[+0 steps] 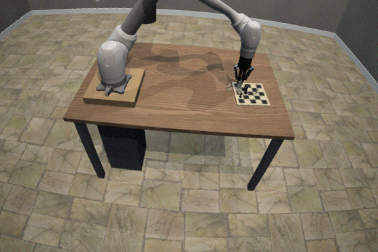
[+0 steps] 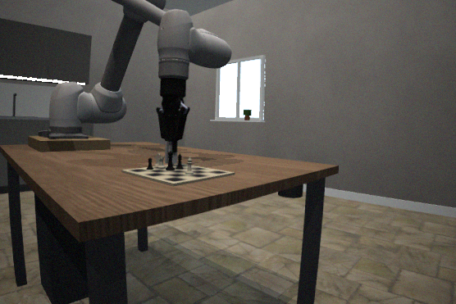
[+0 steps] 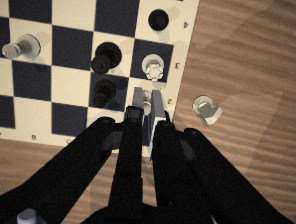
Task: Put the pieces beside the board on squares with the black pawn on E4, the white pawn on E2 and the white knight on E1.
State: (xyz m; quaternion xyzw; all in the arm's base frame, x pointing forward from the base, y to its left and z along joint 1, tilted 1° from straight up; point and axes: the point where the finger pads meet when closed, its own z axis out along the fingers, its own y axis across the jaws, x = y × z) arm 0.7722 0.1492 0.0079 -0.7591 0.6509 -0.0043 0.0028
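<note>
The white pawn lies 30 mm below my hand. The rest, counted from my hand: white knight: 60 mm behind, 30 mm below, 10 mm to the right; black pawn: 80 mm to the right, 30 mm below, 10 mm ahead; chessboard: 80 mm ahead, 50 mm below, 30 mm to the right.
</note>
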